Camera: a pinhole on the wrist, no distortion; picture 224 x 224 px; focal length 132.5 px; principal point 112.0 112.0 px. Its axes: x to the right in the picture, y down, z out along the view. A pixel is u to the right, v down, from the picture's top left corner.
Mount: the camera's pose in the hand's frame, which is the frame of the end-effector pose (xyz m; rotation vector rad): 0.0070 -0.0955 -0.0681 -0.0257 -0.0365 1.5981
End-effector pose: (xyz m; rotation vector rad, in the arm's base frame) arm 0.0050 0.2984 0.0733 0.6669 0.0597 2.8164
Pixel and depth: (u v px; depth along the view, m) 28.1 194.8 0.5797
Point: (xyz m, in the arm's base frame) 0.6525 0.6612 0.3097
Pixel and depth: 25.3 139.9 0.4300
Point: 0.3314 0.6401 0.3149
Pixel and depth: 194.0 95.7 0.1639
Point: 0.0317 0.2961 0.1685
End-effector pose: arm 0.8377 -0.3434 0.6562 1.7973 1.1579 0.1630
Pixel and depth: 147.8 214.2 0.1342
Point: 0.7764 -0.4556 0.6111
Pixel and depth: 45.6 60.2 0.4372
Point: 0.9358 -0.4272 0.1571
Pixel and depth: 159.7 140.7 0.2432
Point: 0.8951 -0.4974 0.5755
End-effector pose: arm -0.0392 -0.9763 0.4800 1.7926 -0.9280 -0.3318
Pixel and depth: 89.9 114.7 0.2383
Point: -0.0871 -1.0643 0.2862
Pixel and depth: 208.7 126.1 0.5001
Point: -0.4680 -1.2531 0.5184
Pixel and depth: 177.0 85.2 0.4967
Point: -0.3144 -1.3496 0.4447
